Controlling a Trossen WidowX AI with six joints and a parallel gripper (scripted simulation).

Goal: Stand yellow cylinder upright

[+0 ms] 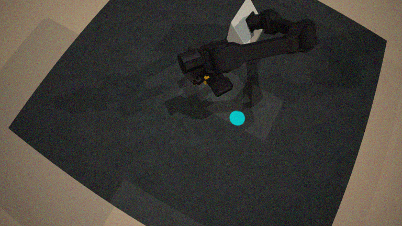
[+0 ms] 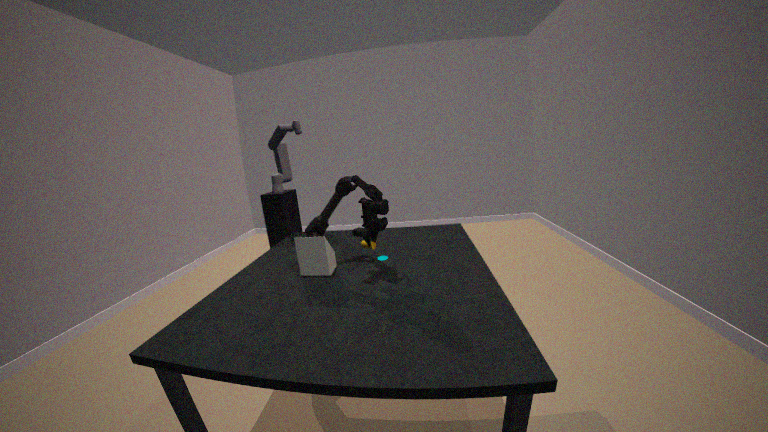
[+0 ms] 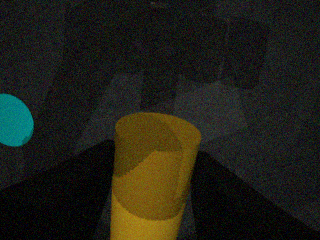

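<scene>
Now: gripper tip 16 cm to the right of the cyan circle, 14 cm above it and 1 cm short of it. From my gripper tip the other things lie so: yellow tall cylinder 2 cm behind, 1 cm to the left.
</scene>
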